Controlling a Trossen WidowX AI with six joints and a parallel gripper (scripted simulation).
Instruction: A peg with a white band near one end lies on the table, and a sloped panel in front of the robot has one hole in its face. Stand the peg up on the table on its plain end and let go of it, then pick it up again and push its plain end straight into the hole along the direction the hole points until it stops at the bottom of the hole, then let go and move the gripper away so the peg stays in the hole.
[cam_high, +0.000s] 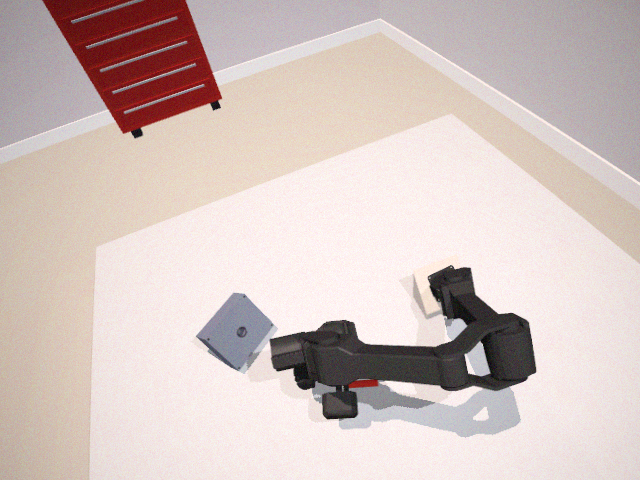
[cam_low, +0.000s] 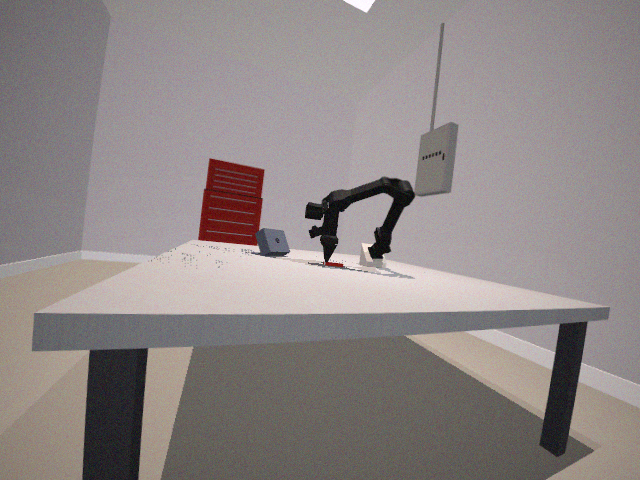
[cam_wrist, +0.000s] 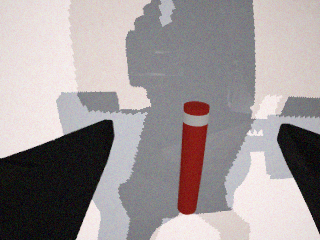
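Now: the red peg 10 mm to the left of my gripper tip, 10 mm below it and 10 mm behind it. The rest, counted from my gripper tip: grey-blue sloped panel 200 mm to the right, 180 mm ahead, 40 mm above.
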